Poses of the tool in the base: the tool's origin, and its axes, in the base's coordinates. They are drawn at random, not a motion.
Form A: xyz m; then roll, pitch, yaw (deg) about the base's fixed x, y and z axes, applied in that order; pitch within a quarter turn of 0, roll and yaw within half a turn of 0.
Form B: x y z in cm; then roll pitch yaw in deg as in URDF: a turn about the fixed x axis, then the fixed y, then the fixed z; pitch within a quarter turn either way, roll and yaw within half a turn. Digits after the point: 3 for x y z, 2 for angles.
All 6 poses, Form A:
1: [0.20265, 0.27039, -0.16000, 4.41, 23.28, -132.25]
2: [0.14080, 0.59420, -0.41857, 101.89, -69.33, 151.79]
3: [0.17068, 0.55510, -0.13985, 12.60, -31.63, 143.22]
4: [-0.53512, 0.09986, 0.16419, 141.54, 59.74, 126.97]
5: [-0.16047, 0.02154, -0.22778, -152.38, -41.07, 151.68]
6: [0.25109, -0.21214, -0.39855, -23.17, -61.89, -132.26]
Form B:
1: [20.265, 27.039, -16.000, 4.41, 23.28, -132.25]
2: [14.080, 59.420, -41.857, 101.89, -69.33, 151.79]
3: [17.068, 55.510, -13.985, 12.60, -31.63, 143.22]
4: [-53.512, 9.986, 16.419, 141.54, 59.74, 126.97]
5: [-16.047, 2.154, -22.778, -152.38, -41.07, 151.68]
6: [25.109, -21.214, -39.855, -23.17, -61.89, -132.26]
